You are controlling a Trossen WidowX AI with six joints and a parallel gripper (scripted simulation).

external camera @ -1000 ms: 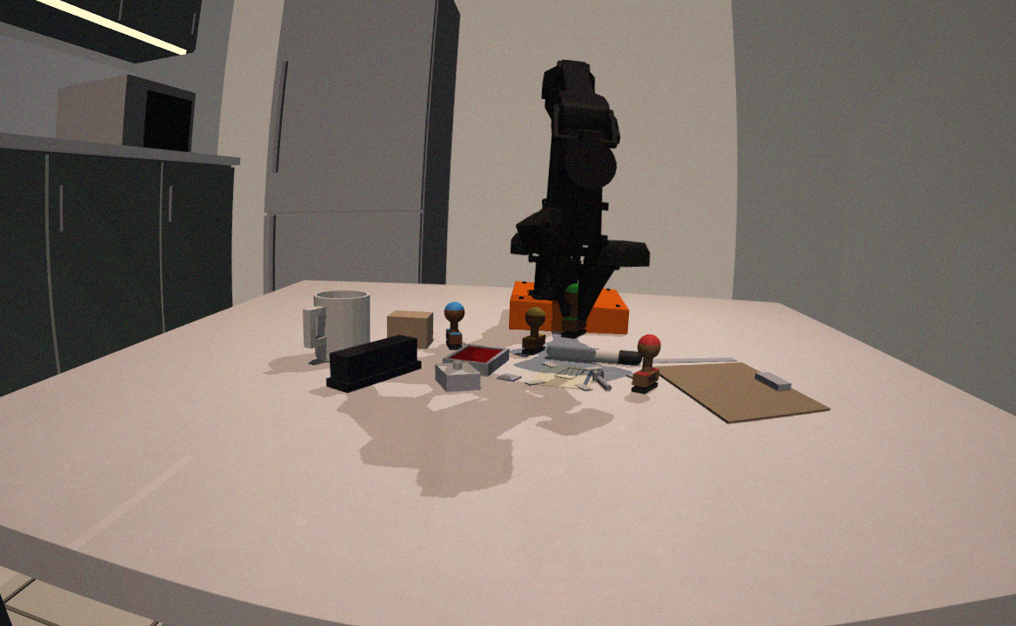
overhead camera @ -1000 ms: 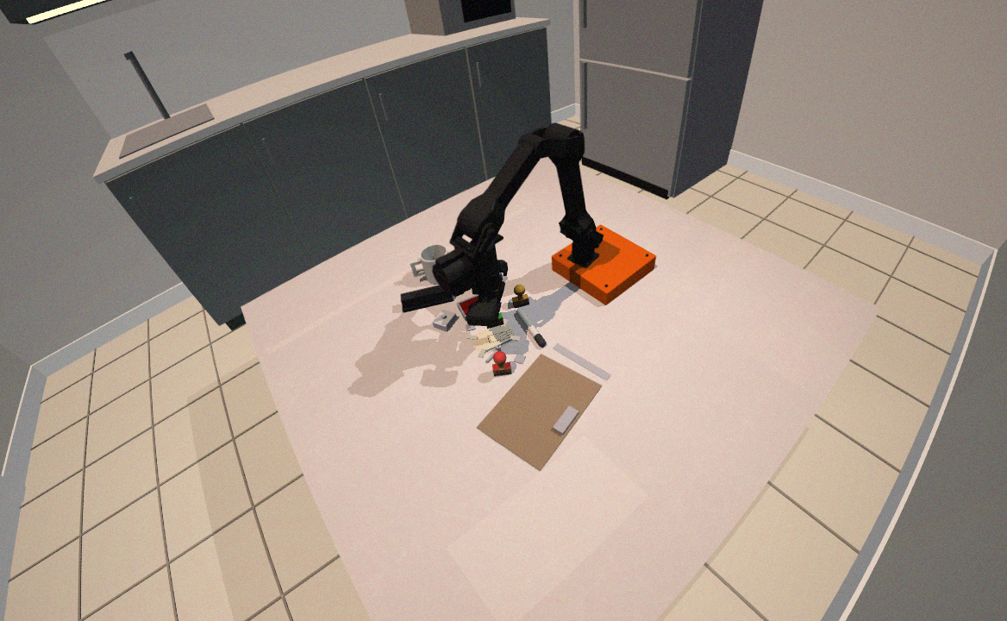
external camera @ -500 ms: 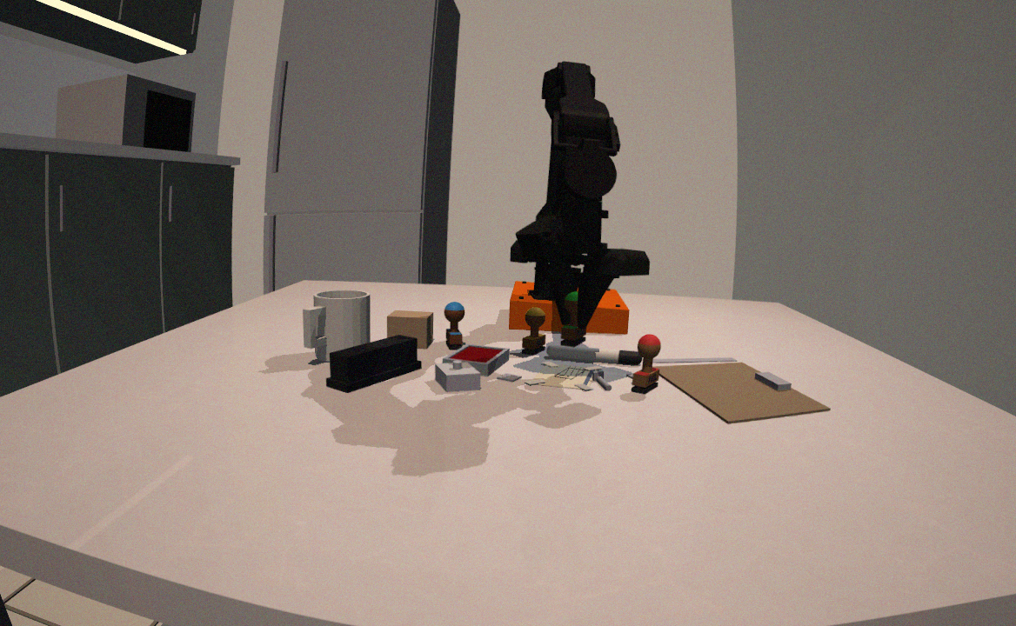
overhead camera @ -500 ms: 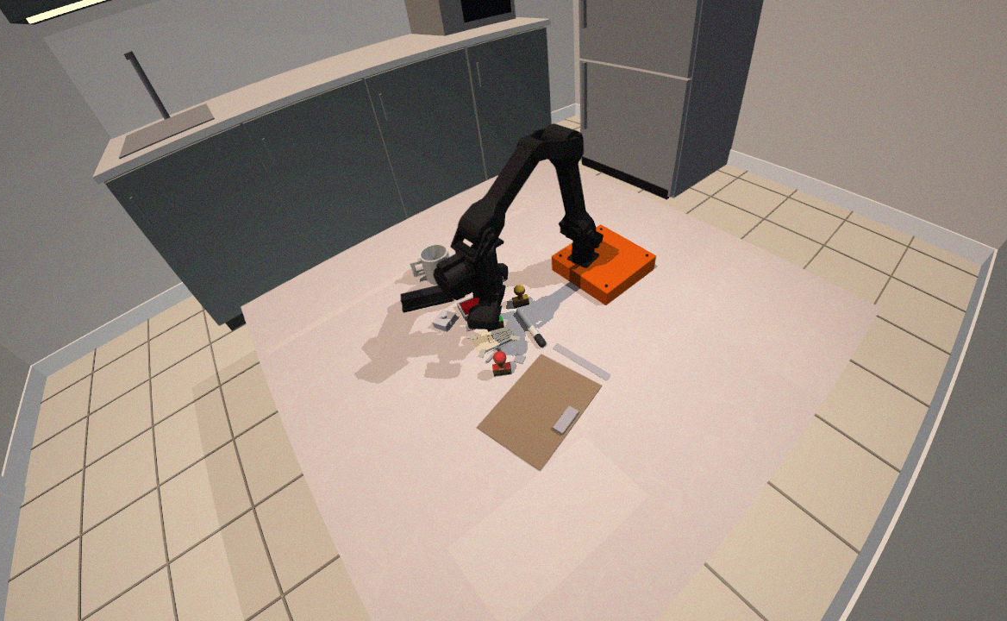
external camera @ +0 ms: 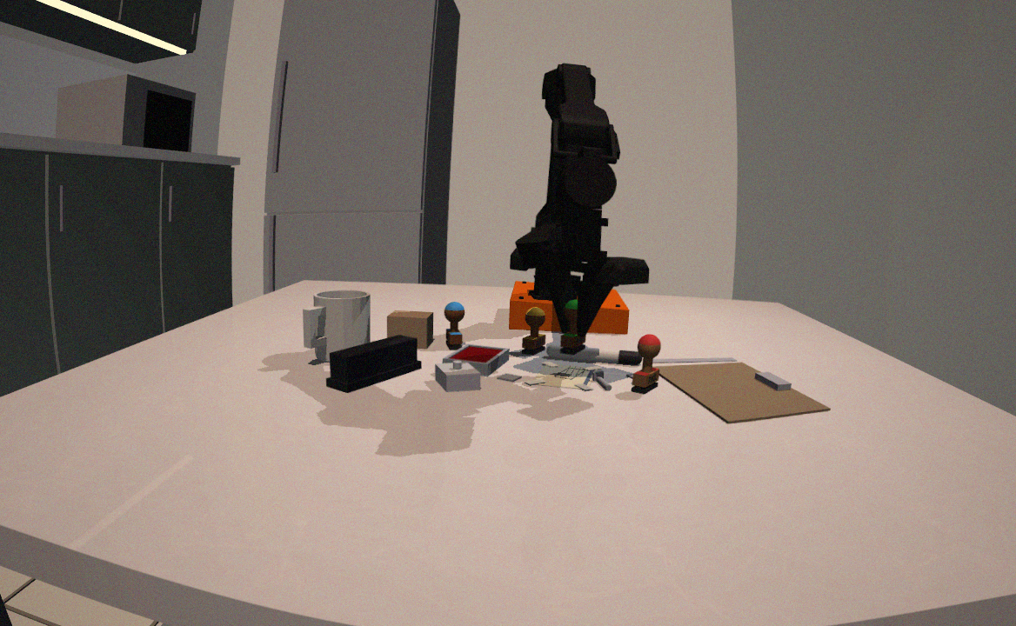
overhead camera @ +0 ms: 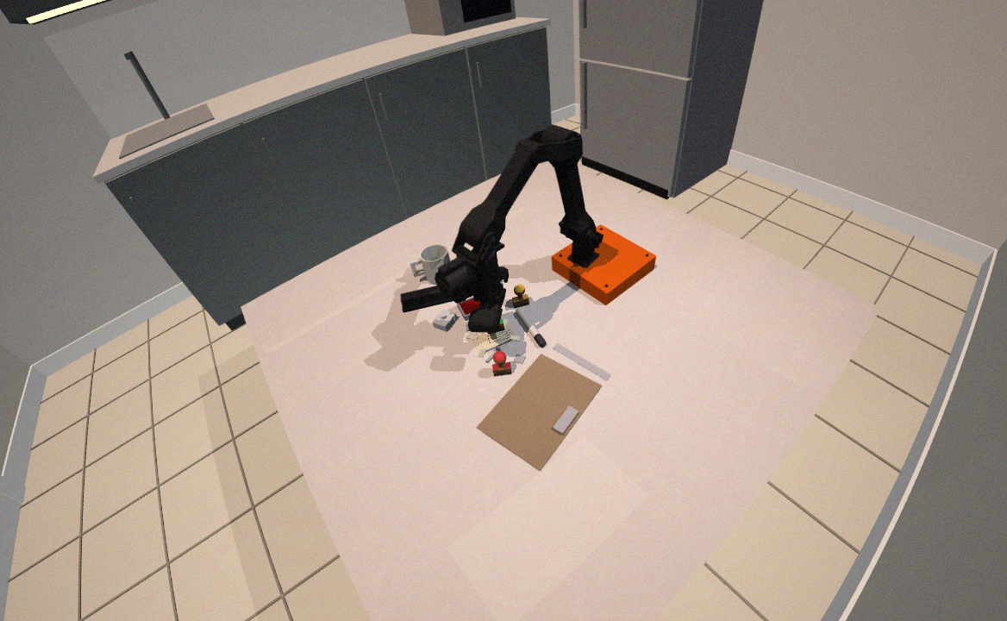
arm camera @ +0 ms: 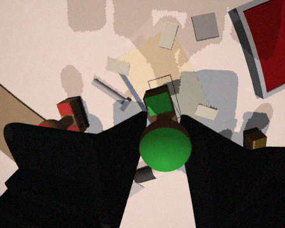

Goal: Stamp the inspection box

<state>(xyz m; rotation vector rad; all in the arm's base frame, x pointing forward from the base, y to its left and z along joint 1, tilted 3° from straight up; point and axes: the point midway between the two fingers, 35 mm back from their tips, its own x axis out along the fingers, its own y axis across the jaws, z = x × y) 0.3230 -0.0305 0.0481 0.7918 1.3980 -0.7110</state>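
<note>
My gripper tip is 5 cm above the cream card and 1 cm to the left of it. Also, from my gripper tip: green-knobbed stamp right at my gripper tip; then red stamp 8 cm to the left, 7 cm ahead, 3 cm below; then marker 7 cm to the left, 6 cm behind, 4 cm below.
</note>
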